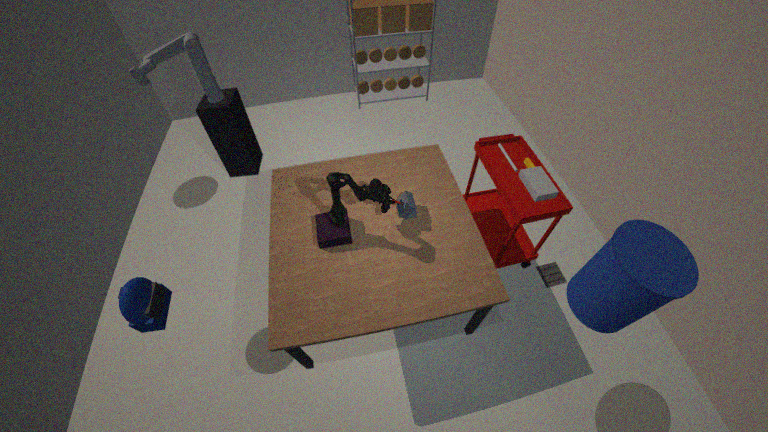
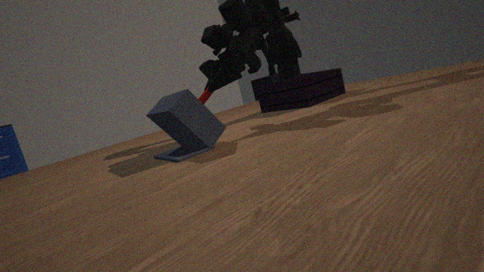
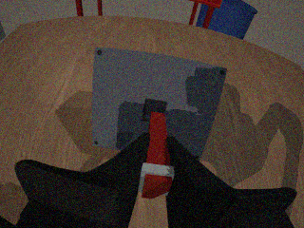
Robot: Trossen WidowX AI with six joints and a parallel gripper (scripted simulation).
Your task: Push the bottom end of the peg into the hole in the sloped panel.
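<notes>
My gripper tip is 7 cm short of the sloped panel, 1 cm to the right of it and 5 cm above it. The rest, counted from my gripper tip: red peg (2 cm behind, 1 cm above).
</notes>
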